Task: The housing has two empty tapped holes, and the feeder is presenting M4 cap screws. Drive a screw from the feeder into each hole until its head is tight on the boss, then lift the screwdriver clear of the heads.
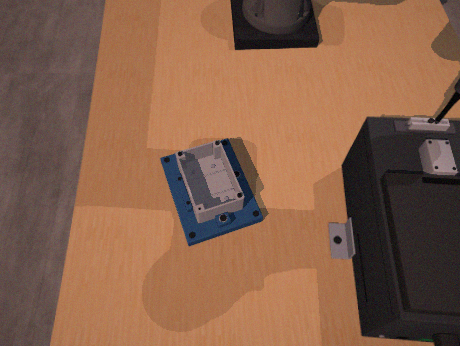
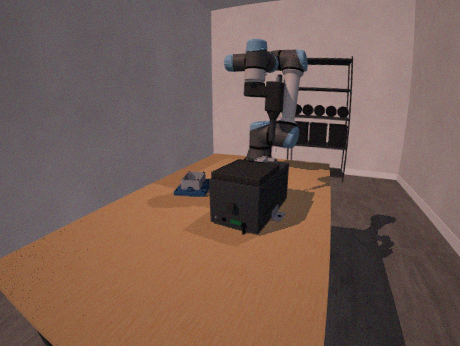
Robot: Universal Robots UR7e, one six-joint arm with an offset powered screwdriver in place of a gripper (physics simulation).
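The light grey open-topped housing (image 1: 220, 211) (image 2: 192, 183) sits on a blue fixture plate (image 1: 205, 237) (image 2: 183, 191). Dark round spots show at three of its corners and a smaller hole at the near-left corner; I cannot tell which spots are screw heads. The black screw feeder (image 1: 382, 280) (image 2: 235, 200) stands to the right, with a white pick-up rail (image 1: 425, 126) at its far edge. My screwdriver (image 1: 436, 120) (image 2: 271, 150) points down with its bit at this rail, beside a small dark spot. Whether the bit holds a screw is too small to tell.
A small white block (image 1: 438, 156) with dark dots is on the feeder's top. A grey angle bracket (image 1: 341, 250) (image 2: 278, 215) is at the feeder's side. The robot's black base plate (image 1: 276, 41) is at the back. A shelf rack (image 2: 350, 90) stands behind the arm.
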